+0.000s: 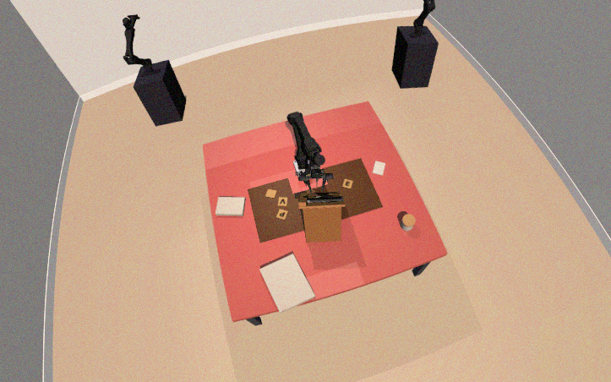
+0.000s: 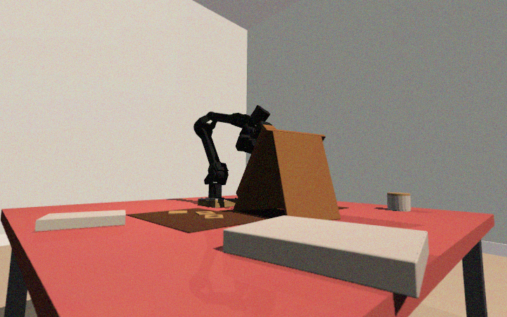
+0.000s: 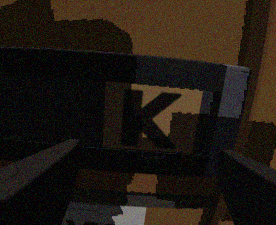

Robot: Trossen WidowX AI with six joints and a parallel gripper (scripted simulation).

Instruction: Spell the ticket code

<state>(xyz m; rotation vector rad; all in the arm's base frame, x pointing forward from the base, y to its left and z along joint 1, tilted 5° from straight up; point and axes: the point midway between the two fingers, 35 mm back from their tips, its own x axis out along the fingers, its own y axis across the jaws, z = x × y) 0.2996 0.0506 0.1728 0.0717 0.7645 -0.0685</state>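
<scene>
My gripper tip is 80 mm past the tan letter tile, 210 mm to the left of it and 190 mm above it. The rest, counted from my gripper tip: large white slab 440 mm ahead, 230 mm to the right, 180 mm below; flat white block 90 mm behind, 540 mm to the right, 190 mm below; dark brown mat 110 mm behind, 20 mm to the right, 200 mm below.
</scene>
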